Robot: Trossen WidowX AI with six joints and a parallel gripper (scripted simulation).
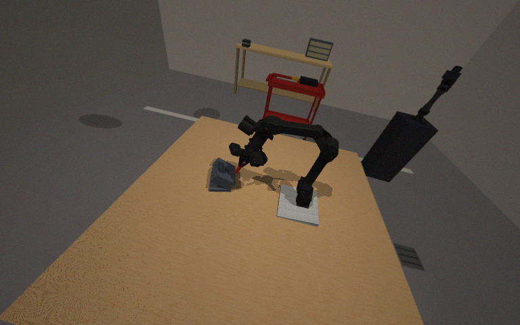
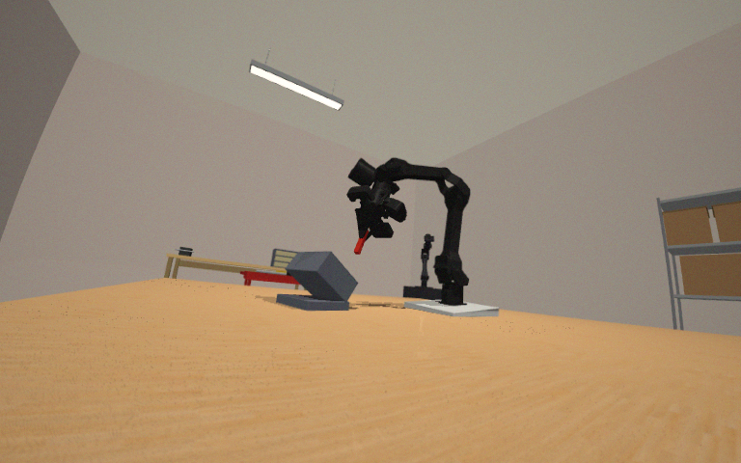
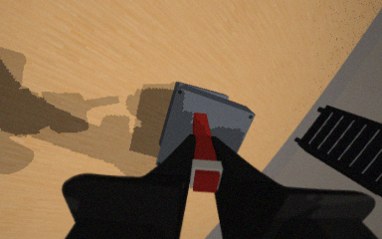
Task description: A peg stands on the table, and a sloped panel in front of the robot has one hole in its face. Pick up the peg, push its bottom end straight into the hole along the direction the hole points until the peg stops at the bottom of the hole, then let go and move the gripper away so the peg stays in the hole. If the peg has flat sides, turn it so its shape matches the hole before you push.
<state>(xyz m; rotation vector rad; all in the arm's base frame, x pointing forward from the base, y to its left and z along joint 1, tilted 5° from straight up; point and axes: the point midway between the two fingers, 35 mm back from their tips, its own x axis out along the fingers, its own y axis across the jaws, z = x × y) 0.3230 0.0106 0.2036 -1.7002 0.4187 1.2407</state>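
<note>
The sloped grey panel lies 100 mm below my gripper tip, 90 mm ahead of it and 20 mm to the right of it. Also, from my gripper tip: red square peg: 20 mm above, 10 mm behind; then flat grey base: 160 mm below, 100 mm ahead, 10 mm to the right.
</note>
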